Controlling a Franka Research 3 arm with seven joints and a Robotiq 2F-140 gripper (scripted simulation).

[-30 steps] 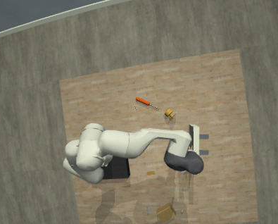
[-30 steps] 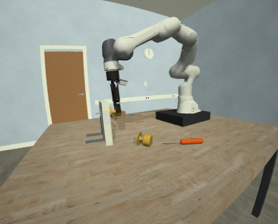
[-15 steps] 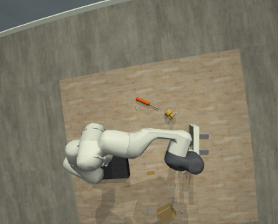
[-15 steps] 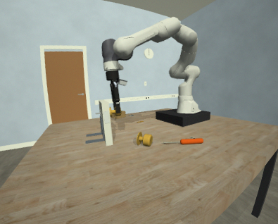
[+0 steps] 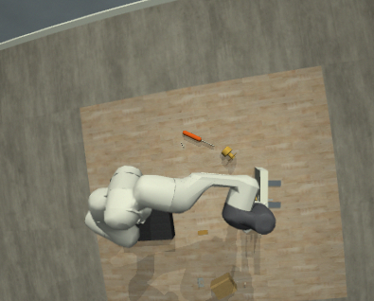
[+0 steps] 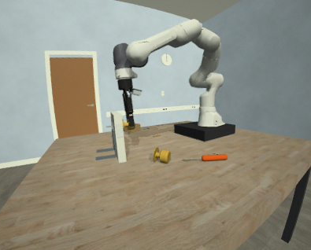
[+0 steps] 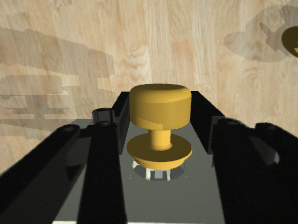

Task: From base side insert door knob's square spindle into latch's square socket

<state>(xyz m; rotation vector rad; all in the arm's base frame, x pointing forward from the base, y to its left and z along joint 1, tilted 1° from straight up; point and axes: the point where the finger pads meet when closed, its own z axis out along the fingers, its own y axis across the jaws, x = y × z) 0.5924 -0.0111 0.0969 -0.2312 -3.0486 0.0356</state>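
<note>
Now: the brass door knob 40 mm ahead of my hand, 20 mm below it and 10 mm to the right of it. Also, from my hand: brass knob: 230 mm to the left, 140 mm below, 50 mm behind; screw: 320 mm to the left, 300 mm behind, 170 mm below; cardboard box: 510 mm to the right, 190 mm behind, 140 mm below.
</note>
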